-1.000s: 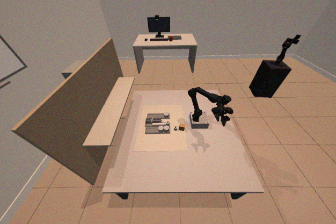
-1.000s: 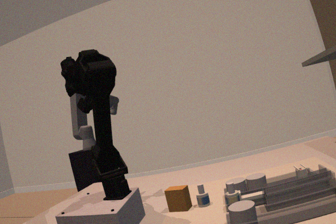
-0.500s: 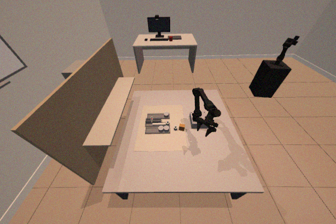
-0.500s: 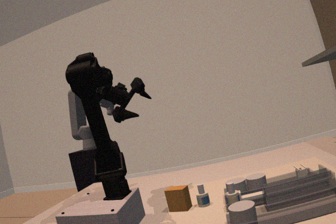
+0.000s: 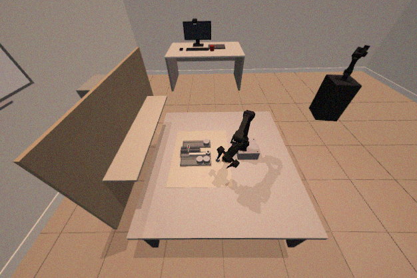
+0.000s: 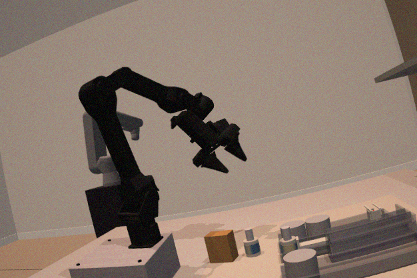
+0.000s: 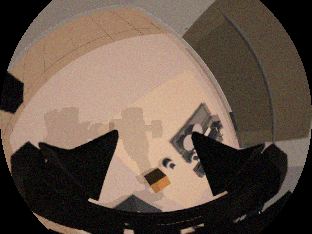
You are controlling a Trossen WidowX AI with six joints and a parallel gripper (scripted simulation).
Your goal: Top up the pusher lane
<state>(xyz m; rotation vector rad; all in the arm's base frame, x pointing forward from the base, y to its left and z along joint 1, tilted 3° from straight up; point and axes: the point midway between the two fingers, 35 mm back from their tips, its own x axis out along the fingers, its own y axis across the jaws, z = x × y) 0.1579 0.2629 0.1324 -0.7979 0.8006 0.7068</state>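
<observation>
Now: the orange-brown block 180 mm to the right of my gripper tip, 170 mm below it and 30 mm behind it. Also, from my gripper tip: grey rack 290 mm ahead, 220 mm to the right, 190 mm below; wooden shelf 650 mm ahead, 160 mm above, 150 mm to the right; pusher plate 250 mm ahead, 230 mm to the right, 160 mm below.
</observation>
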